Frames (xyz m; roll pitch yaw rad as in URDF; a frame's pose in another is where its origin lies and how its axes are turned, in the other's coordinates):
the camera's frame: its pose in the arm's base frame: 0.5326 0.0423 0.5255 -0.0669 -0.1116 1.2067
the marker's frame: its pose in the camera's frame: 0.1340 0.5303 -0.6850 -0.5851 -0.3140 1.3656
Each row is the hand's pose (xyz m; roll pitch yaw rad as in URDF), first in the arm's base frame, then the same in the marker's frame.
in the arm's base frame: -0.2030 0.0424 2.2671 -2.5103 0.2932 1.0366
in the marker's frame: 0.7646 -1.1371 2.0854 -2.8843 0.9920 -1.7082
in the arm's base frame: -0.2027 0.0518 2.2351 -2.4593 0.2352 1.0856
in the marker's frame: 0.7605 -1.1223 2.0557 -2.7527 0.9526 -1.5951
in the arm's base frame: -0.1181 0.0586 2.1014 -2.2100 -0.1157 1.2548
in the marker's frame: 0.6582 -1.0873 1.9401 -2.2765 0.6350 -1.2681
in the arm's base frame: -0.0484 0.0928 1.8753 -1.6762 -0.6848 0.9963
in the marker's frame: 0.5571 -1.0013 1.7412 -1.9044 0.0387 -1.4305
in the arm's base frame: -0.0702 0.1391 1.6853 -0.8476 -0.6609 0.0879
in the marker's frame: 0.5475 -0.8959 1.5753 -1.5874 -0.2786 -2.0629
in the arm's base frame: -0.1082 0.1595 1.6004 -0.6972 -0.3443 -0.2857
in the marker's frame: 0.5664 -0.8335 1.5060 -1.4883 -0.2808 -2.5347
